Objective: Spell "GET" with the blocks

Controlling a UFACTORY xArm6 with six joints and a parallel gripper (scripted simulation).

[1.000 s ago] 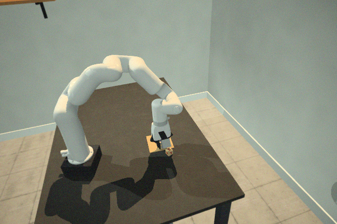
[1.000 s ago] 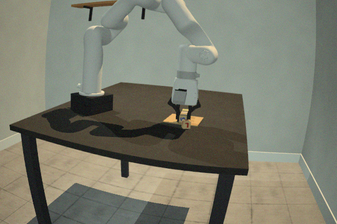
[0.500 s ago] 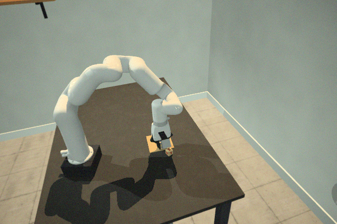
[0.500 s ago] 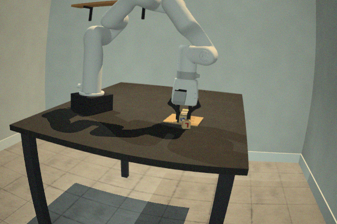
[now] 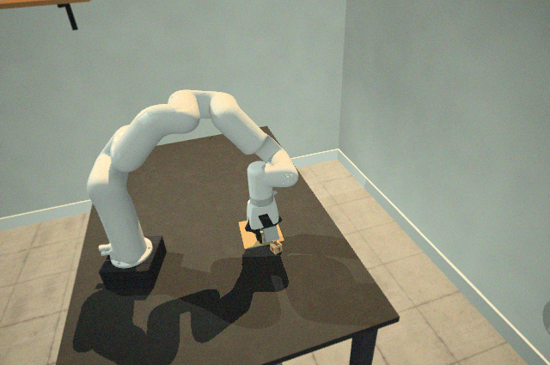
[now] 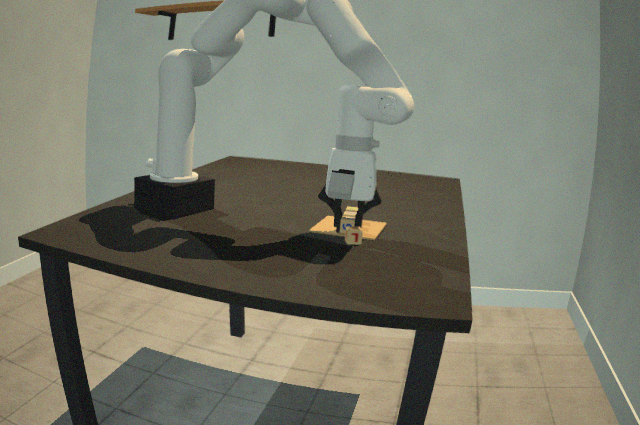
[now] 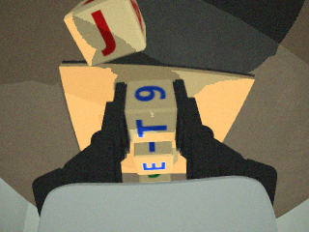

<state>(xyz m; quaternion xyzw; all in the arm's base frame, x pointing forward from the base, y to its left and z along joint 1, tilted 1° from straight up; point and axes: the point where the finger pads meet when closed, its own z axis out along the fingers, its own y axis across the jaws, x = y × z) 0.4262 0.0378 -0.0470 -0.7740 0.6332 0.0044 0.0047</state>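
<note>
The mat is 10 mm behind my hand, 50 mm to the left of it and 20 mm below it. Also, from my hand: block 30 mm ahead, 60 mm to the right, 10 mm below.
</note>
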